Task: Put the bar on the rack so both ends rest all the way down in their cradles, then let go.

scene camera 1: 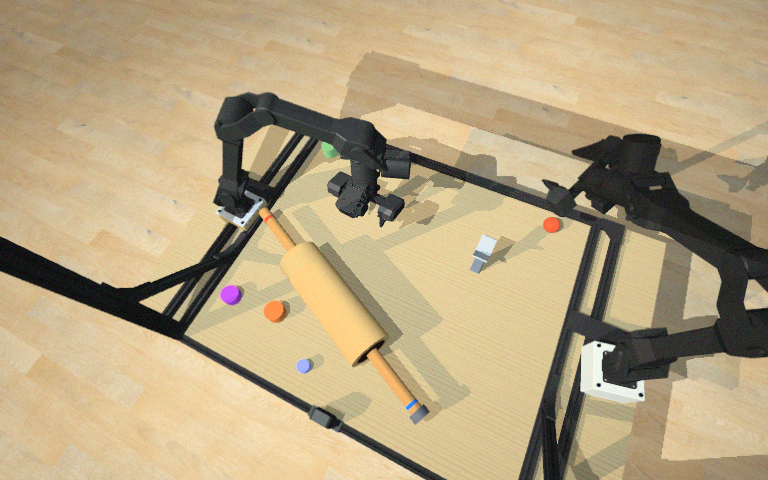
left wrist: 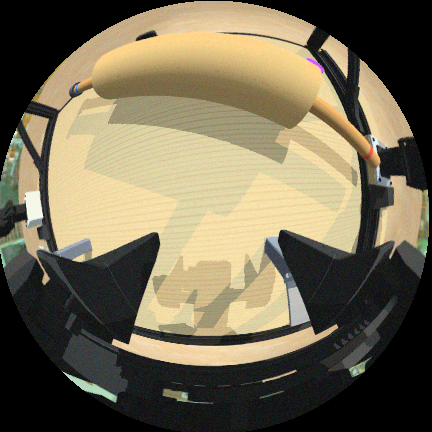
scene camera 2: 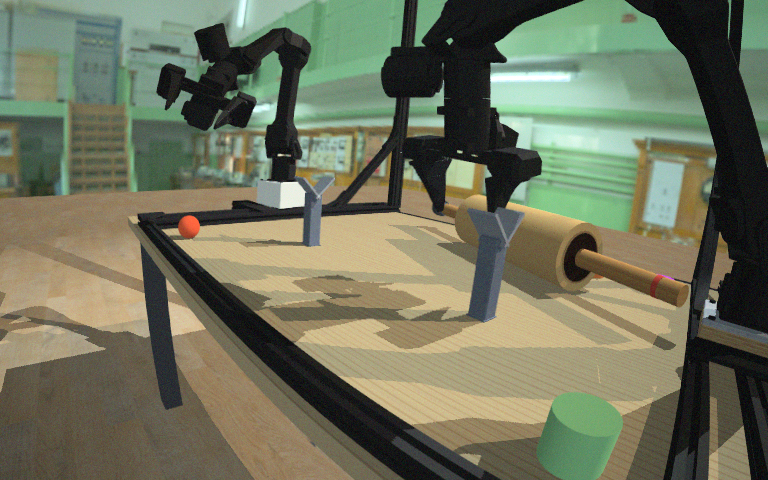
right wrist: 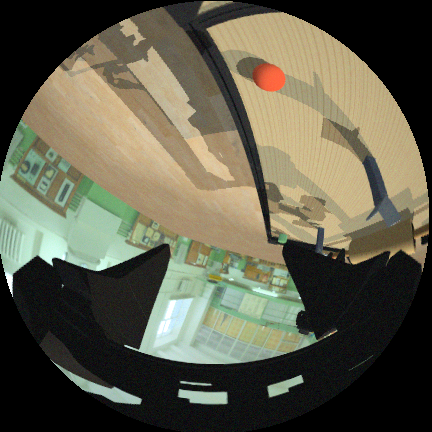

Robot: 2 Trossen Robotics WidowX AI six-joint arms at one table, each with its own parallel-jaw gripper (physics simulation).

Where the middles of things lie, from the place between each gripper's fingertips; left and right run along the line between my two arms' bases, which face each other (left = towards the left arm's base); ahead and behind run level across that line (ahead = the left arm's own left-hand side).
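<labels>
Red ball (right wrist: 267, 76): 6 cm to the right of my right hand, 2 cm behind it, 20 cm below it. Green cylinder (scene camera 2: 581, 429): 62 cm to the left of my right hand, 4 cm behind it, 20 cm below it.
Relative to the green cylinder, my left hand is 21 cm short of it, 25 cm to the right of it and 8 cm above it. The red ball is 23 cm ahead of my left hand, 43 cm to the right of it and 8 cm below it.
</labels>
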